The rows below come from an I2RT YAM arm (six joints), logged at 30 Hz.
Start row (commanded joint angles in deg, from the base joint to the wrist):
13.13, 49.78, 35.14, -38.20, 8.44, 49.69
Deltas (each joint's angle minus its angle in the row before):
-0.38, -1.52, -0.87, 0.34, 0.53, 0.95
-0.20, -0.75, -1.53, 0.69, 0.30, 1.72
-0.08, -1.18, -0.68, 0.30, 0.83, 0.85
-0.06, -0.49, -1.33, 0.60, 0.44, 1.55
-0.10, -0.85, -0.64, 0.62, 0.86, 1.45
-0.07, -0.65, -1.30, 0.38, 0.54, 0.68
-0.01, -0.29, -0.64, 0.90, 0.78, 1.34
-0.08, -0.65, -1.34, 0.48, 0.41, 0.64
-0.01, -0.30, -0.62, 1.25, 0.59, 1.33
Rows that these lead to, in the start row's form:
12.75, 48.26, 34.27, -37.86, 8.97, 50.64
12.55, 47.51, 32.74, -37.17, 9.27, 52.36
12.47, 46.33, 32.06, -36.87, 10.10, 53.21
12.41, 45.84, 30.73, -36.27, 10.54, 54.76
12.31, 44.99, 30.09, -35.65, 11.40, 56.21
12.24, 44.34, 28.79, -35.27, 11.94, 56.89
12.23, 44.05, 28.15, -34.37, 12.72, 58.23
12.15, 43.40, 26.81, -33.89, 13.13, 58.87
12.14, 43.10, 26.19, -32.64, 13.72, 60.20

